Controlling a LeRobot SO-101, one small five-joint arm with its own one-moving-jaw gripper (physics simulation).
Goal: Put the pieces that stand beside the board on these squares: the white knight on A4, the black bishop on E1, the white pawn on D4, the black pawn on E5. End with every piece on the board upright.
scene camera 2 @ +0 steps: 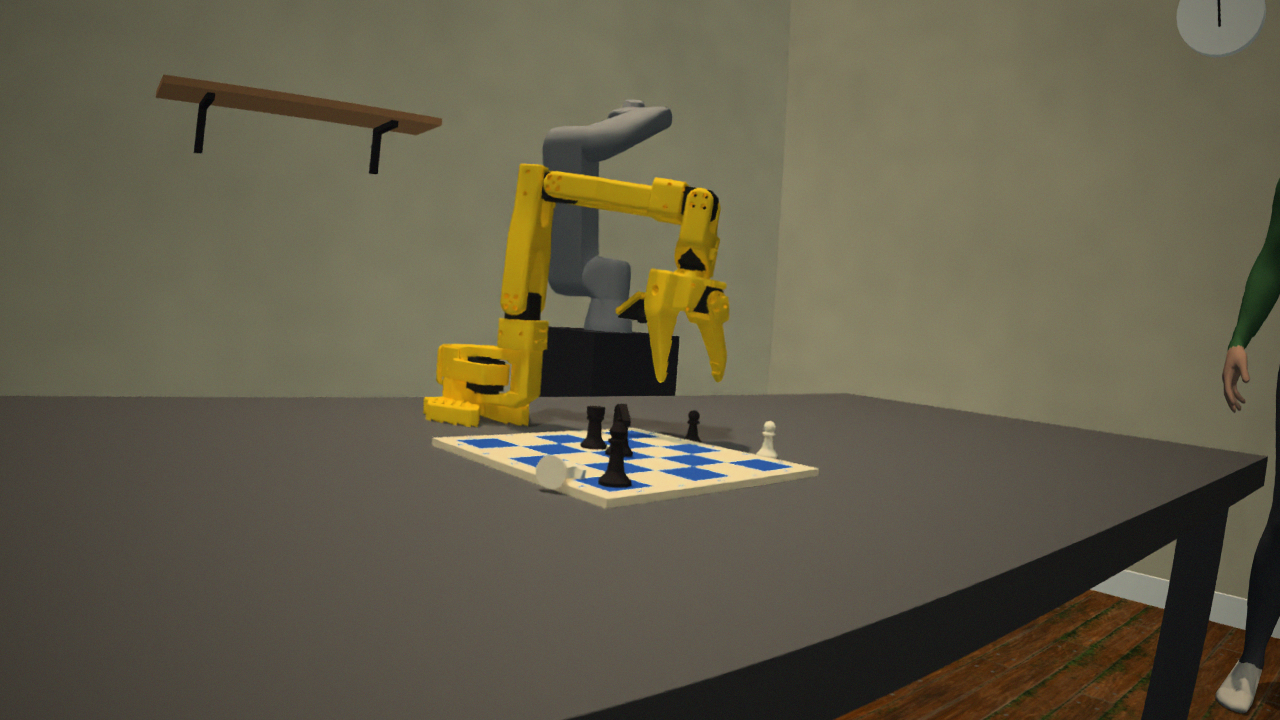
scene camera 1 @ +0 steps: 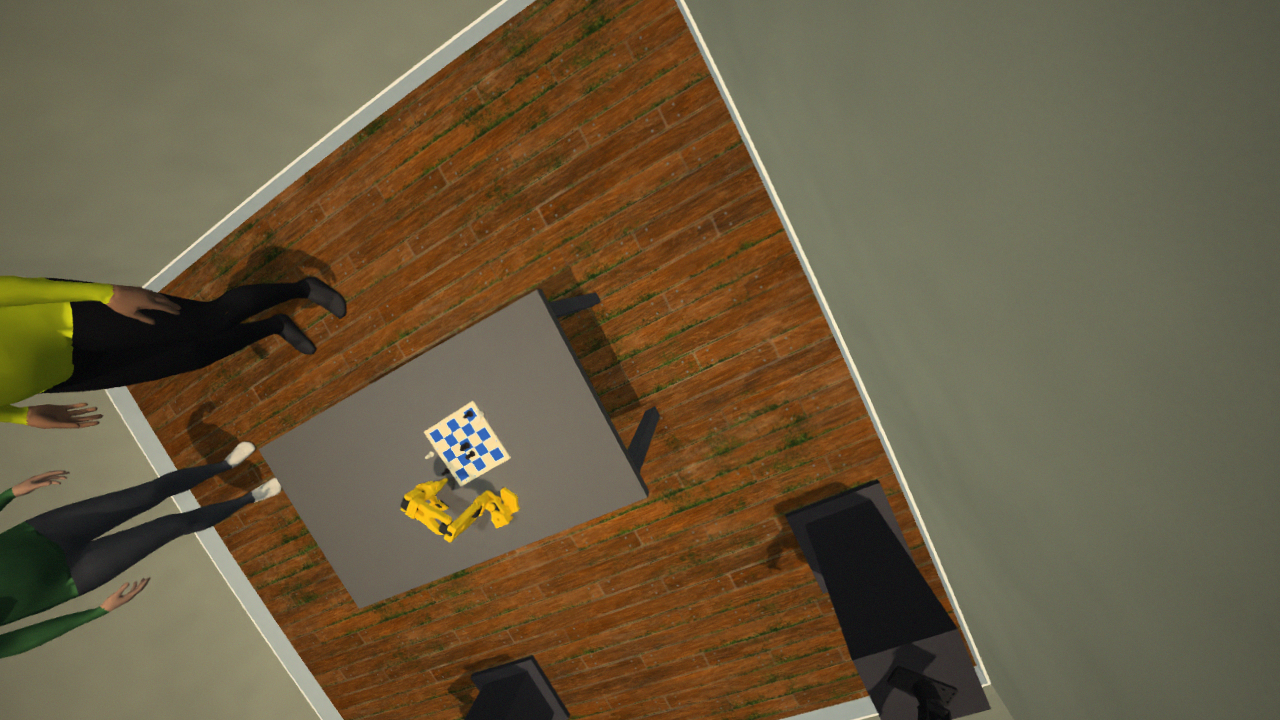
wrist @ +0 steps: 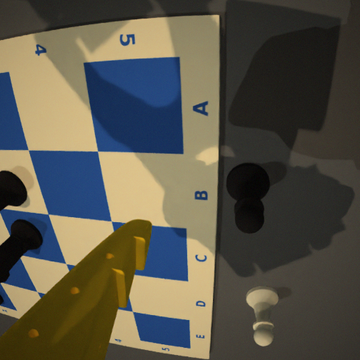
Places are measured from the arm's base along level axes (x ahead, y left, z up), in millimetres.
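Pixels of known places: hand, tool point: (scene camera 2: pixel 663 377) (scene camera 1: pixel 445 479); arm's base, link origin: (scene camera 2: pixel 487 422) (scene camera 1: pixel 501 496).
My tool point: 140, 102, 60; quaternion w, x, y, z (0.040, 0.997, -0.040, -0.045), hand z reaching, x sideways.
Observation:
For each thing: its middle in the pictures, then the offset to it from my tool point, as dx, dy, dz. "spot": a spot on its surface instead. Level surfaces: height alone.
- board, surface spot: (scene camera 2: pixel 760 476) spot: +170, -45, -54
- black pawn, body centre: (scene camera 2: pixel 693 427) +15, +27, -44
- white pawn, body centre: (scene camera 2: pixel 768 439) (scene camera 1: pixel 428 455) +90, +49, -44
- bishop, body centre: (scene camera 2: pixel 617 451) (scene camera 1: pixel 466 415) +152, -162, -33
- black rook, body centre: (scene camera 2: pixel 594 427) +32, -96, -38
- table, surface height: dz -60
My gripper (scene camera 2: pixel 690 379) is open and empty above the table, over the row 5 side of the board (scene camera 2: pixel 760 476) (wrist: pixel 202 170). One jaw shows in the wrist view. The black pawn (scene camera 2: pixel 693 425) (wrist: pixel 248 192) stands upright beside B5, off the board. The white pawn (scene camera 2: pixel 768 438) (wrist: pixel 262 312) (scene camera 1: pixel 428 455) stands upright off the board near D5 and E5. A black piece, apparently the bishop (scene camera 2: pixel 615 461) (scene camera 1: pixel 468 413), stands upright on E1. A white piece, apparently the knight (scene camera 2: pixel 551 472), lies on its side at the row 1 edge near E1, its base facing scene camera 2.
A black rook (scene camera 2: pixel 594 428) and another black piece, apparently a knight (scene camera 2: pixel 622 416), stand upright close together around B3 and C3. The arm's base (scene camera 2: pixel 483 385) stands on the table (scene camera 2: pixel 268 537) past the A side. A grey robot arm (scene camera 2: pixel 572 223) stands behind the table.

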